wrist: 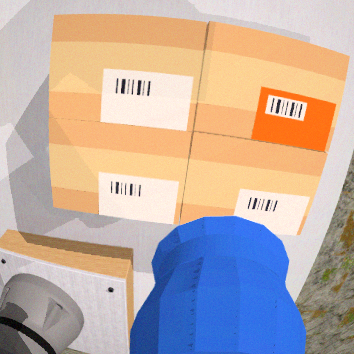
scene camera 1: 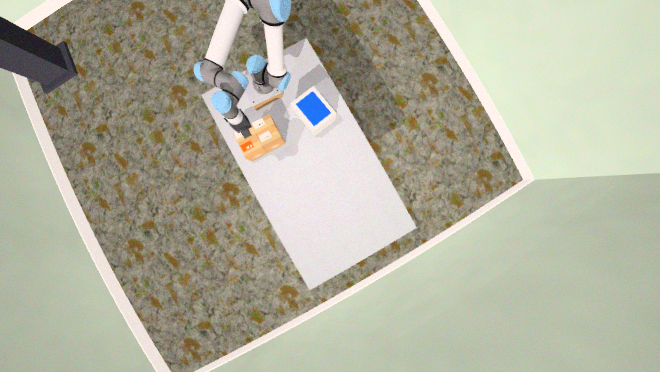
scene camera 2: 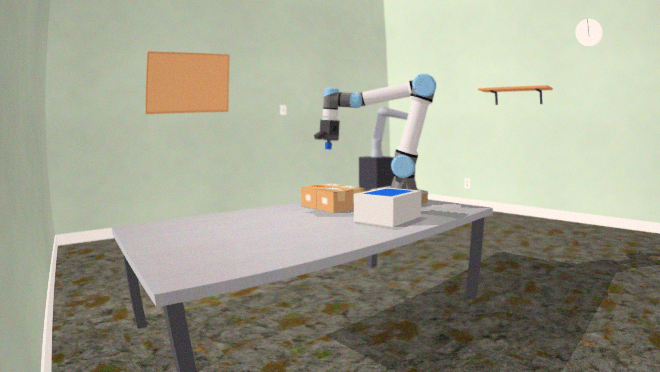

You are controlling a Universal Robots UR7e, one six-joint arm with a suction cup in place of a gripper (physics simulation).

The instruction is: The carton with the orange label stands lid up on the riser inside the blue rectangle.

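Pixels of known places: end effector, tool point: (wrist: 219,273) (scene camera 2: 328,148); arm's base, origin of the base link: (wrist: 43,305) (scene camera 1: 264,84).
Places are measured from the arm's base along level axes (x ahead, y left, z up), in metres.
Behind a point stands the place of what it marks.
The carton with the orange label (scene camera 1: 246,146) {x 0.359, y -0.306, z 0.033 m} (scene camera 2: 308,192) {x 0.435, y -0.275, z 0.011 m} (wrist: 225,75) {x 0.389, y -0.229, z 0.034 m} stands lid up on the table, in a tight two-by-two block with three white-labelled cartons. It is at the corner by the long table edge, away from the arm's base. The white riser (scene camera 1: 325,128) {x 0.475, y 0.245, z -0.042 m} (scene camera 2: 374,209) {x 0.472, y 0.252, z -0.004 m} stands apart from the block, with the filled blue rectangle (scene camera 1: 313,108) {x 0.351, y 0.220, z 0.053 m} (scene camera 2: 389,192) {x 0.356, y 0.228, z 0.053 m} on its top and no carton on it. My gripper, a blue suction cup (scene camera 2: 328,145) (wrist: 220,225), hangs well above the cartons, touching none and holding nothing. Its tip is hidden in scene camera 1.
Three white-labelled cartons (wrist: 75,65) {x 0.386, y -0.094, z 0.034 m} (wrist: 75,160) {x 0.292, y -0.096, z 0.034 m} (wrist: 260,162) {x 0.312, y -0.277, z 0.034 m} touch one another or the orange-labelled one. The arm's base stands on a wood-edged plate (scene camera 1: 268,101) {x 0.108, y -0.033, z -0.036 m} (wrist: 70,252) {x 0.108, y -0.053, z -0.035 m} near the block. The grey table (scene camera 1: 340,215) {x 1.093, y 0.039, z -0.067 m} (scene camera 2: 225,245) {x 1.102, y 0.164, z -0.067 m} bears everything. A dark pedestal (scene camera 2: 375,171) stands behind.
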